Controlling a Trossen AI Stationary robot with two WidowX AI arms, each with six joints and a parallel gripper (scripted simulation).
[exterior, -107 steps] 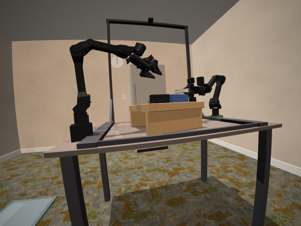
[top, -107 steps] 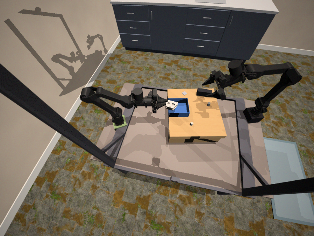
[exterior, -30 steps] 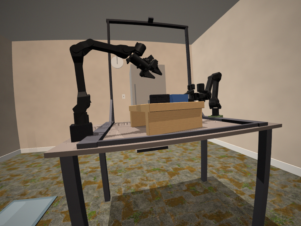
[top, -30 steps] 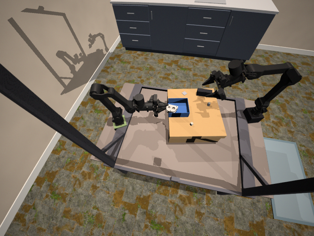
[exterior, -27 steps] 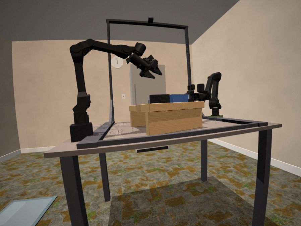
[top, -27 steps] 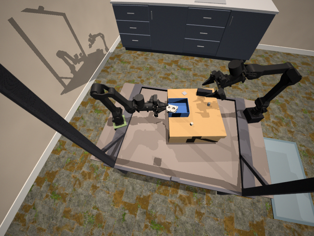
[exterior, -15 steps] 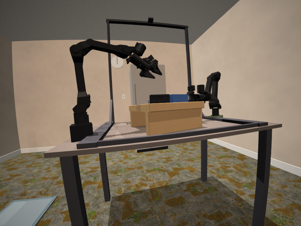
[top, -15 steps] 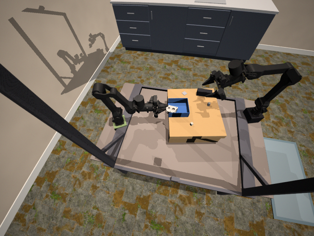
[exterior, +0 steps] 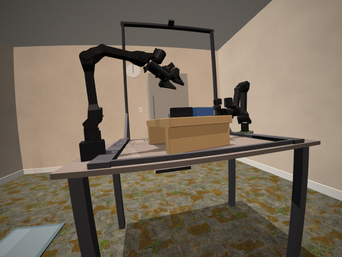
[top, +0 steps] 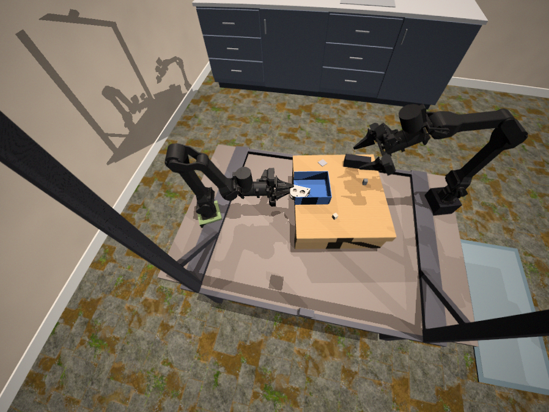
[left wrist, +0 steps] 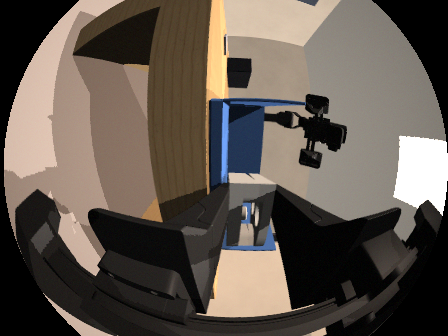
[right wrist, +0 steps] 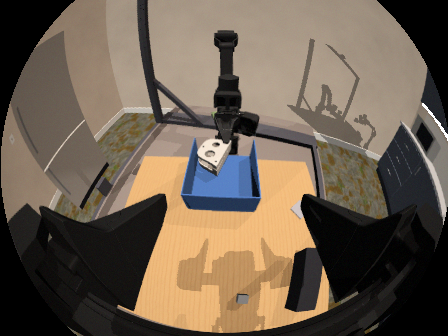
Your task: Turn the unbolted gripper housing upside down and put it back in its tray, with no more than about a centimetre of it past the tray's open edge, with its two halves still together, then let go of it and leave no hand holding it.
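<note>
My left gripper is now 2 cm past the white gripper housing, 5 cm to the left of it and 1 cm above it. Also, from my left hand: wooden block (1 cm behind, 22 cm to the right, 9 cm below); then blue tray (1 cm behind, 13 cm to the right, 1 cm below); then flat grey plate (14 cm ahead, 17 cm to the right, 2 cm below).
</note>
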